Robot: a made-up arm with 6 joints.
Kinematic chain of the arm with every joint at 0, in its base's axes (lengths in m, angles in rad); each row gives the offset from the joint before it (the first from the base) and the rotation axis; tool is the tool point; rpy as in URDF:
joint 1: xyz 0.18 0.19 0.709 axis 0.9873 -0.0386 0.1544
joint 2: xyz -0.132 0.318 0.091 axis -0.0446 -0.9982 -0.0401
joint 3: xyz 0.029 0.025 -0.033 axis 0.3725 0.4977 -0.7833
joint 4: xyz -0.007 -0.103 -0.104 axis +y
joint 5: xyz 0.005 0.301 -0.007 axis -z
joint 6: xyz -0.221 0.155 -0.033 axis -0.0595 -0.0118 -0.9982
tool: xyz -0.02 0.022 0.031 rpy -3.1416 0 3.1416
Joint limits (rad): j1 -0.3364..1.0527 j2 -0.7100..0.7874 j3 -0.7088..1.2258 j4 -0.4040..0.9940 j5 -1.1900..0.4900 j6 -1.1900..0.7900
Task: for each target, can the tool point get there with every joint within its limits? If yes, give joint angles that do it. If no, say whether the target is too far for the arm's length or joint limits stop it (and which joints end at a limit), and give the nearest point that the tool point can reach.
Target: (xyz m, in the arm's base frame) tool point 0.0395 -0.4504 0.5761
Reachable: no: joint limits stop it (at a limit: joint 1, joint 2, joint 3, joint 5) | nearest point -0.1508 0.1604 0.9584 | short by 0.745 m
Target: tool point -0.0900 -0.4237 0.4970
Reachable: no: joint limits stop it (at a limit: joint 1, joint 2, joint 3, joint 5) | nearest point -0.1782 0.1756 0.9262 | short by 0.742 m
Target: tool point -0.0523 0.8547 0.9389
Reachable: yes | joints 0.1896 0.4371 0.8237 0.0625 -0.4864 -0.7118
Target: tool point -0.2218 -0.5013 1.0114
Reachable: no: joint limits stop it (at a limit: joint 1, joint 2, joint 3) | nearest point -0.1896 0.1346 1.0566 | short by 0.638 m
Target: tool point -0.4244 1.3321 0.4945
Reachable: no: too far | nearest point -0.1988 0.9633 0.5684 | short by 0.439 m
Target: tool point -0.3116 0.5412 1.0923
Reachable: yes | joints 0.7526 -0.1654 -0.2520 0.3872 -0.3570 0.4600
